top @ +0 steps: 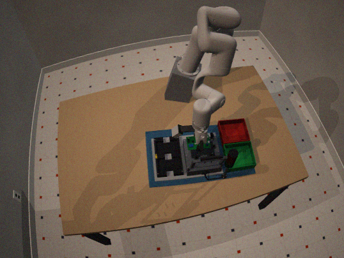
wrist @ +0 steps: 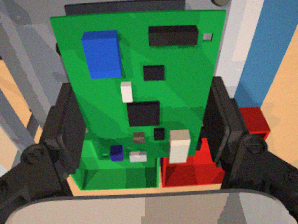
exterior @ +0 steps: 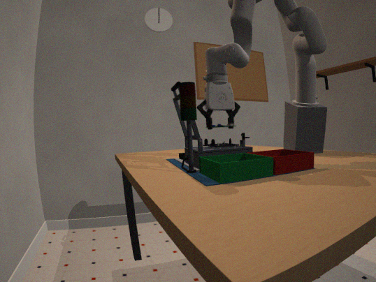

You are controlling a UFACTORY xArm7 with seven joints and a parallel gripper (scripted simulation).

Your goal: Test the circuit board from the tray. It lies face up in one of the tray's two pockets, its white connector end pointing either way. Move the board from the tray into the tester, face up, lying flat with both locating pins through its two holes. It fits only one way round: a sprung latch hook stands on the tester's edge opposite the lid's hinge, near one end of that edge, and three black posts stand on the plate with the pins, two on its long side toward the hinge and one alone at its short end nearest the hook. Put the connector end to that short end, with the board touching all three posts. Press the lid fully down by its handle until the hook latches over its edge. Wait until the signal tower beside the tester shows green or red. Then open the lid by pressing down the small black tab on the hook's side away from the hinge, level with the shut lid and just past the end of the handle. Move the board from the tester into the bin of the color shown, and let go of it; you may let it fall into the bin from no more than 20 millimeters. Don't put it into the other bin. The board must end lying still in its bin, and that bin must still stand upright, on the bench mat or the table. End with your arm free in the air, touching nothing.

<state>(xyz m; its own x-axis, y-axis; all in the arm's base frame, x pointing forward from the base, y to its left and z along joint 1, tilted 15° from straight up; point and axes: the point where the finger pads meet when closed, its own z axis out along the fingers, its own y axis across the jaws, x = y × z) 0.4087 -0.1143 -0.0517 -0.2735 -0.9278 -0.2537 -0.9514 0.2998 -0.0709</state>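
Now: hand 3 cm past the latch hook, 9 cm to the right of it and 5 cm above it. From my hand the other things lie so: green bin 11 cm ahead, 20 cm to the left, 12 cm below; tester lid 13 cm ahead, 2 cm to the right, 5 cm above; green circuit board right at my hand.
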